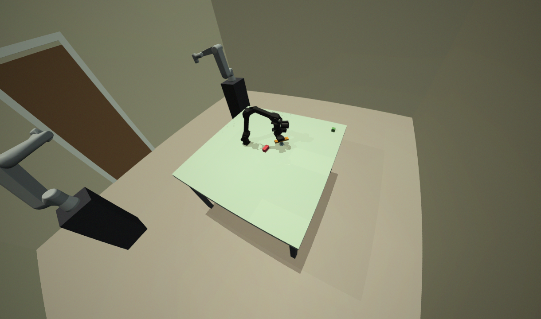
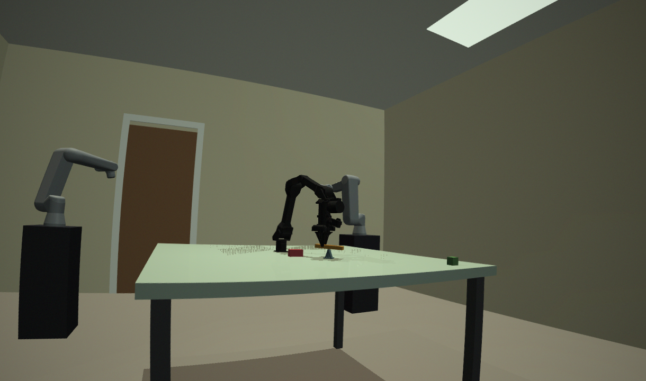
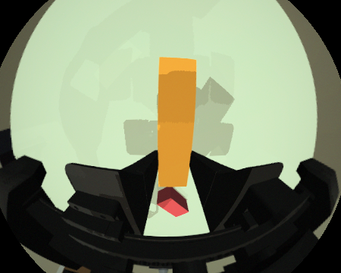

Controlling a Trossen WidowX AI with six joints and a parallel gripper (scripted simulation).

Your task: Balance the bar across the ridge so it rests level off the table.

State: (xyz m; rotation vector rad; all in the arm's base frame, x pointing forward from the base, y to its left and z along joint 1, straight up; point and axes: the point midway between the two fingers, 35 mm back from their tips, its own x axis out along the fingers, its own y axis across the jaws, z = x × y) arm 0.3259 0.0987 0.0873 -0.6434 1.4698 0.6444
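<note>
The orange bar is 20 mm ahead of my gripper tip and 20 mm to the left of it. Round my gripper tip: red block (90 mm behind, 110 mm to the right, 40 mm below); then green cube (410 mm ahead, 400 mm to the left, 40 mm below).
</note>
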